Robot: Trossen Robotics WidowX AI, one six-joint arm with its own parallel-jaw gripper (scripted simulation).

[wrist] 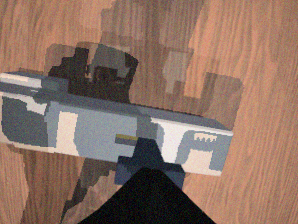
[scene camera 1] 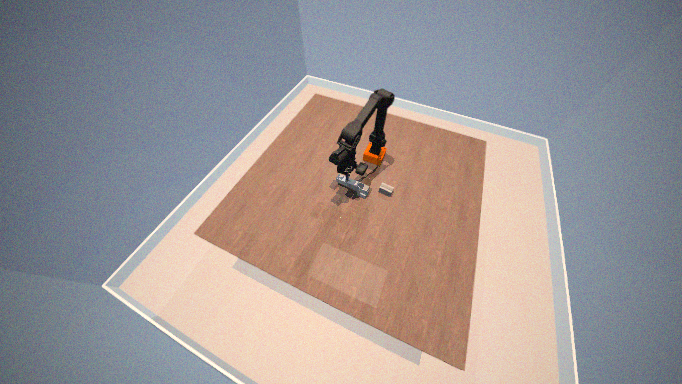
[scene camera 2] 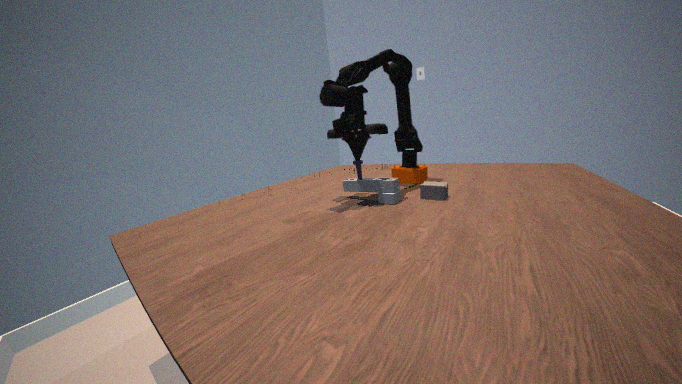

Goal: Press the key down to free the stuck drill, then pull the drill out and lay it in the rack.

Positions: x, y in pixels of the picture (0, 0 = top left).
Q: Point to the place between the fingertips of the gripper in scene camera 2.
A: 357, 160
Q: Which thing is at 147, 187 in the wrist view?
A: The gripper.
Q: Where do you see a dark blue key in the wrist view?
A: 146, 154
